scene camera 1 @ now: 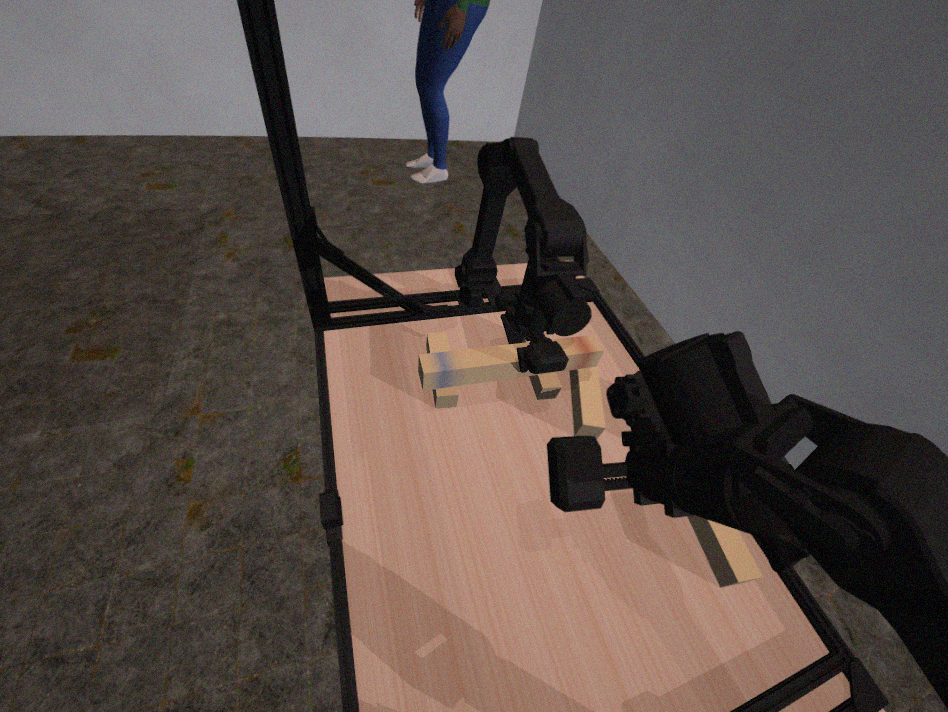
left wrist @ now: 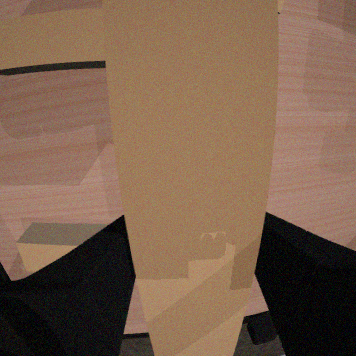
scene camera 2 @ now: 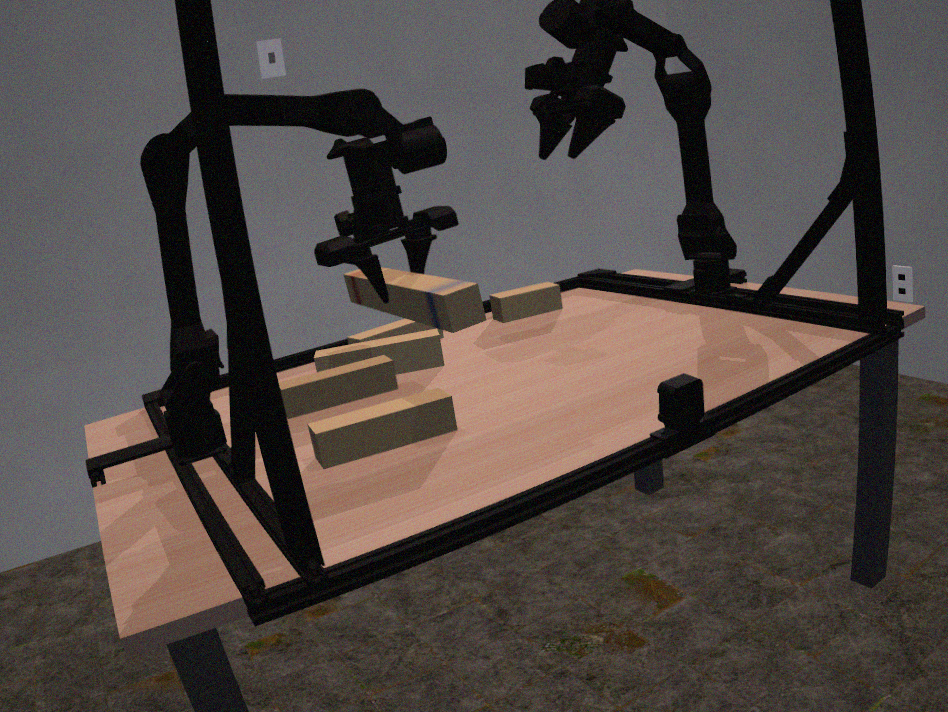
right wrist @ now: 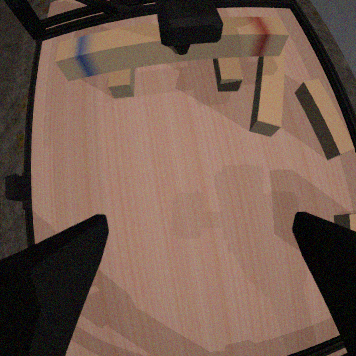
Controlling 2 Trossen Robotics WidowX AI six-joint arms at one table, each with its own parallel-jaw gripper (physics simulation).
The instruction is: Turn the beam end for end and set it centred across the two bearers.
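Places are measured from the left arm's base along level axes (x right, y ahead, z up), in centimetres.
Pixels of known places: left gripper, fingertip midpoint: (scene camera 1: pixel 518 362) (left wrist: pixel 190 215); right gripper, fingertip midpoint: (scene camera 1: pixel 602 456) (scene camera 2: pixel 556 158) (right wrist: pixel 202 223); left arm's base, link origin: (scene camera 1: pixel 469 299) (scene camera 2: pixel 199 452); right arm's base, link origin: (scene camera 2: pixel 713 291).
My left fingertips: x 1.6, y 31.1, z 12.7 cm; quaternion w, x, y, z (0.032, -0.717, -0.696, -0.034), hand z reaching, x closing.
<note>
Ahead of a thing's pixels: the offset from my left fingertips to its top centre.
The beam @(dx +1.0, dy -0.1, dz +2.9 cm) (scene camera 1: pixel 482 367) (scene camera 2: pixel 407 300) (left wrist: pixel 195 125) (right wrist: pixel 130 55) is a long pale wooden bar with a blue band near one end and a red band near the other. My left gripper (scene camera 1: pixel 534 352) (scene camera 2: pixel 401 285) (left wrist: pixel 190 215) is shut on its middle and holds it level above the table. In scene camera 1 the blue end is at the left. Two parallel blocks that look like the bearers, one @(dx +11.0, dy -10.3, dz -10.2 cm) (scene camera 1: pixel 446 400) (scene camera 2: pixel 383 429) (right wrist: pixel 121 82) under the blue half, another @(dx -11.2, dy -7.9, dz -10.2 cm) (scene camera 1: pixel 546 386) (scene camera 2: pixel 337 385) (right wrist: pixel 229 75), lie below, partly hidden. My right gripper (scene camera 2: pixel 557 155) (right wrist: pixel 202 223) is open, high and away.
A similar block @(dx -18.4, dy +2.1, dz -9.6 cm) (scene camera 1: pixel 587 402) (scene camera 2: pixel 383 352) (right wrist: pixel 270 95) lies beside the second one. Another block @(dx -29.5, dy +10.3, dz -10.2 cm) (scene camera 2: pixel 394 331) (right wrist: pixel 325 120) lies beyond it, and one more @(dx -28.4, dy +37.0, dz -9.9 cm) (scene camera 1: pixel 735 553) (scene camera 2: pixel 525 301) lies near the table's far edge in scene camera 2. A dark frame post (scene camera 2: pixel 229 268) rises at the left.
</note>
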